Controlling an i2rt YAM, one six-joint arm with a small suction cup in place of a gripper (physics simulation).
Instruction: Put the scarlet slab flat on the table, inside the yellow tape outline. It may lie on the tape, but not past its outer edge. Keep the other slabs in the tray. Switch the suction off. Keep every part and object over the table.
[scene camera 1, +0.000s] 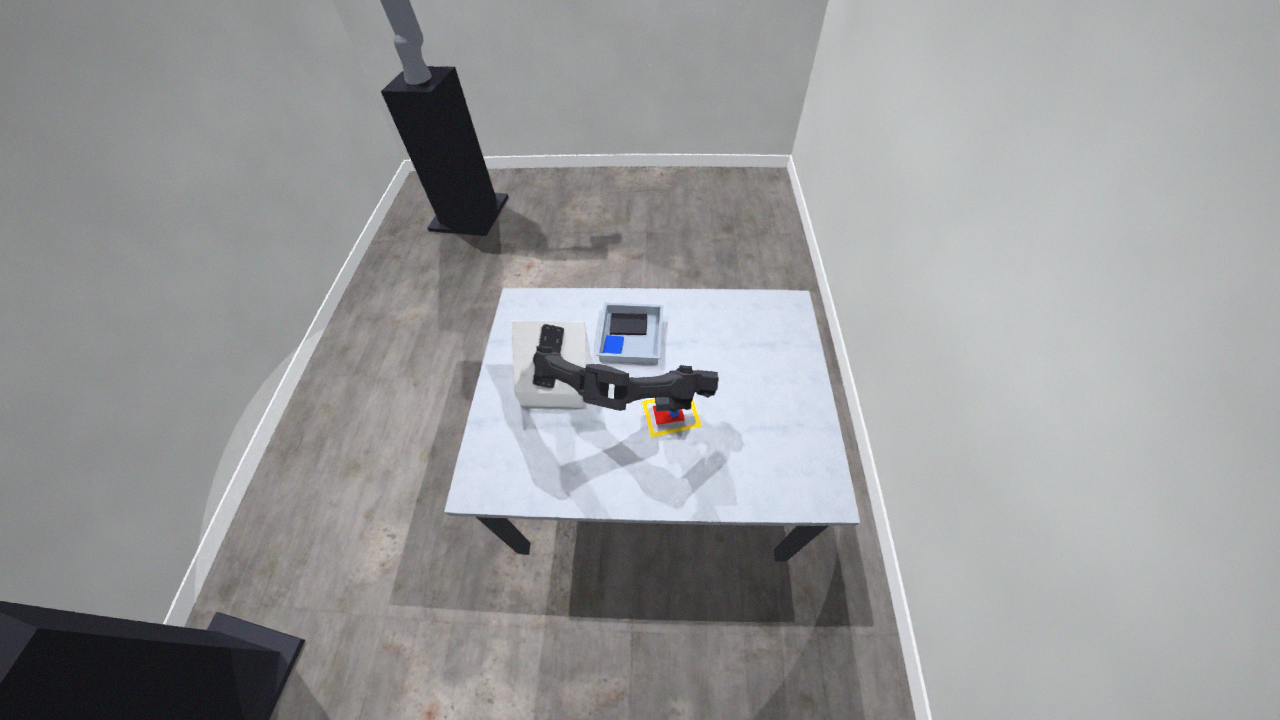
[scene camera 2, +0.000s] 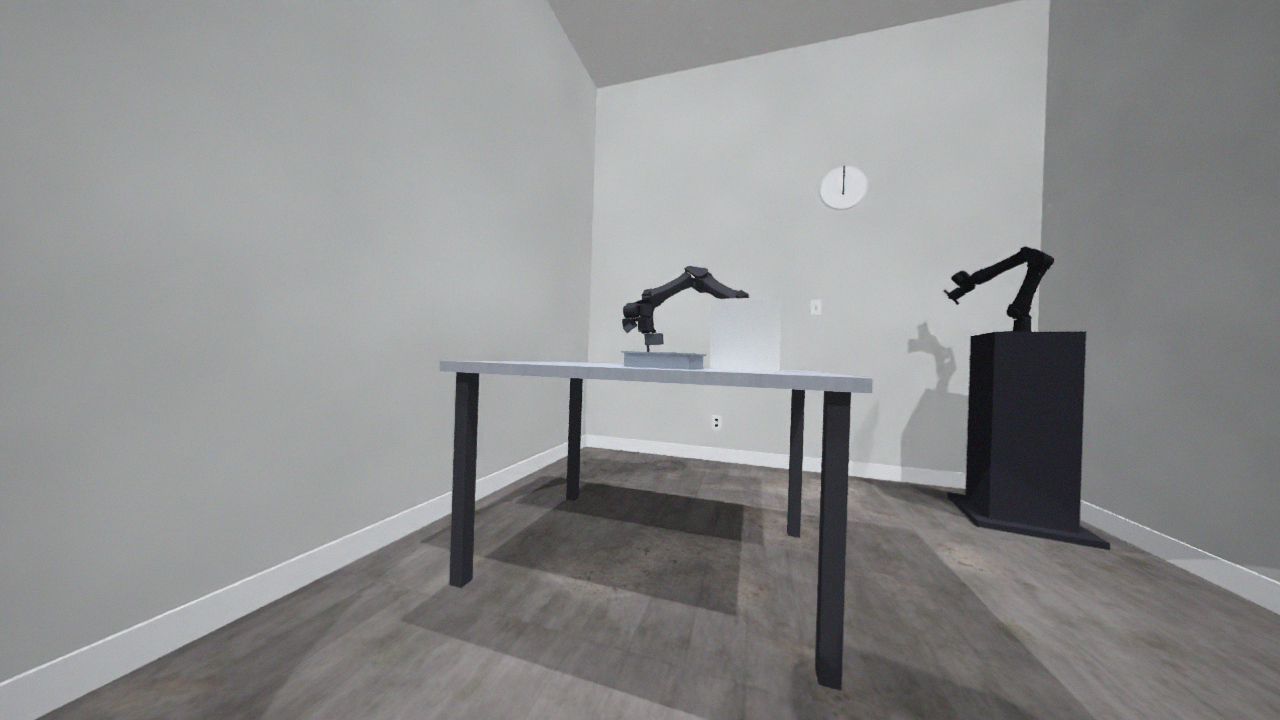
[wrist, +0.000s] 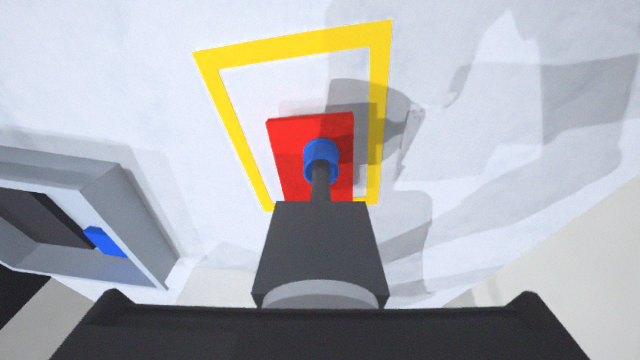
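Where they show: hand, tool point: (scene camera 1: 673, 414) (wrist: 320, 149); arm's base, link origin: (scene camera 1: 548, 356) (scene camera 2: 745, 322).
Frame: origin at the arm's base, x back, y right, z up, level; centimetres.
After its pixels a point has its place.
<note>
The scarlet slab (scene camera 1: 661, 418) @[x -37.9, y 8.3, z -14.8 cm] (wrist: 287, 145) @[x -41.7, y 2.9, z -15.1 cm] hangs level under my blue suction cup (scene camera 1: 674, 412) @[x -41.5, y 5.7, z -16.1 cm] (wrist: 321, 160) @[x -41.5, y 5.7, z -16.1 cm], which is shut on its top face. A shadow offset beyond its far edge shows it slightly above the table. In the wrist view it appears within the yellow tape outline (scene camera 1: 677, 430) @[x -43.6, y 10.4, z -17.4 cm] (wrist: 300, 46) @[x -48.1, y 2.3, z -17.4 cm], nearer the right side at its far end; its near end is hidden behind my tool body. The grey tray (scene camera 1: 659, 335) @[x -32.2, y -23.4, z -12.5 cm] (scene camera 2: 662, 360) @[x -18.1, y -35.8, z -15.0 cm] (wrist: 145, 230) @[x -23.3, y -13.2, z -15.8 cm] holds a black slab (scene camera 1: 628, 324) @[x -19.4, y -29.4, z -16.2 cm] (wrist: 45, 220) @[x -20.0, y -27.7, z -16.2 cm] and a blue slab (scene camera 1: 613, 344) @[x -15.8, y -19.3, z -16.2 cm] (wrist: 106, 242) @[x -16.8, y -20.9, z -16.2 cm].
The white table (scene camera 1: 760, 358) @[x -69.1, y -22.8, z -17.5 cm] carries a pale block (scene camera 1: 572, 394) @[x -8.7, y 7.7, z -8.6 cm] (scene camera 2: 744, 334) @[x 1.2, y -8.1, z -5.0 cm] under the arm's base, left of the outline in scene camera 1. The tray stands beside that block. A dark pedestal (scene camera 1: 443, 152) (scene camera 2: 1025, 420) with another arm stands apart from the table.
</note>
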